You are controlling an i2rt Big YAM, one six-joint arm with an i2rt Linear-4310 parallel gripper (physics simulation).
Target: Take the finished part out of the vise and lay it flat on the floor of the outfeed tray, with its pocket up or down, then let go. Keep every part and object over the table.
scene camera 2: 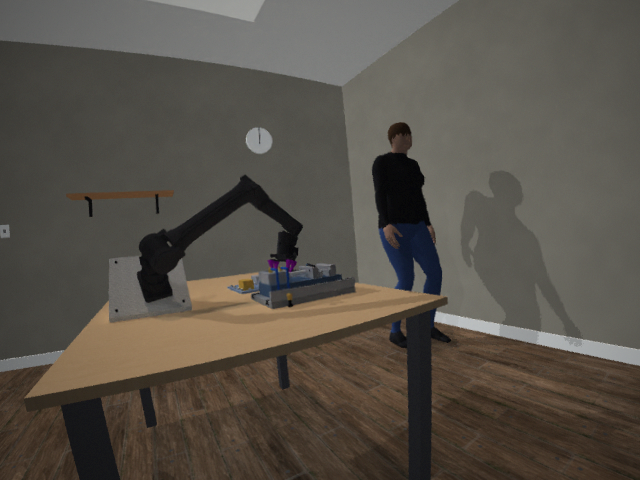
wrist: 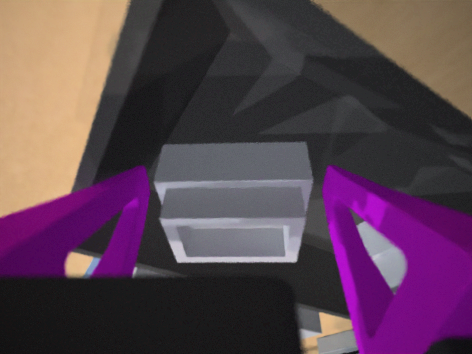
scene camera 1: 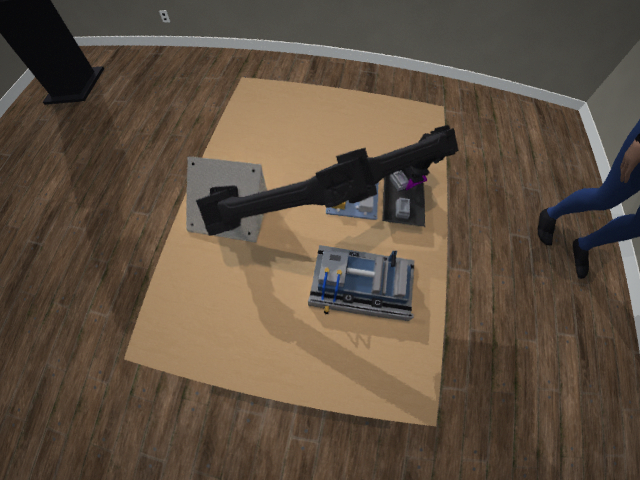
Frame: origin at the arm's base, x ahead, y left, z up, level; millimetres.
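Seen in the pictures: gripper, fingertip midpoint: [wrist: 236,178] [scene camera 1: 401,180]; arm's base at its link origin: [scene camera 2: 154,285].
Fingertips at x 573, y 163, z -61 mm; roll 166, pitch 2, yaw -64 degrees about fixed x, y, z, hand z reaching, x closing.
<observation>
Offsets run from my fingertips to a thing's top centre. "*": to the spot under its first point.
My gripper [scene camera 1: 408,182] [scene camera 2: 282,266] [wrist: 236,178] has magenta fingers and is open over the dark outfeed tray [scene camera 1: 416,220] [wrist: 200,100]. A grey stepped part with a rectangular pocket @(dx -8, dy -4, dz +26 mm) [scene camera 1: 399,179] [wrist: 232,202] is between the fingers in the wrist view, with a gap on each side. Its pocket faces the wrist camera; whether it lies fully flat on the tray floor is hard to tell. A second light grey part @(dx -7, dy -115, dz +25 mm) [scene camera 1: 402,208] is in the same tray. The vise @(dx -144, dy -371, dz +77 mm) [scene camera 1: 361,307] [scene camera 2: 315,295] stands apart from the tray, and no part shows between its jaws.
A blue plate @(dx -170, dy -48, dz -14 mm) [scene camera 1: 351,212] [scene camera 2: 235,288] with a yellow block @(dx -219, dy -89, dz +22 mm) [scene camera 1: 339,205] [scene camera 2: 246,284] and a grey block @(dx -130, dy -97, dz +22 mm) [scene camera 1: 366,205] is beside the tray. The vise has upright blue pins @(* dx -228, dy -415, dz +88 mm) [scene camera 1: 337,286]. The table edge [scene camera 1: 445,232] runs close past the tray. A person [scene camera 2: 400,191] stands beyond the table.
</observation>
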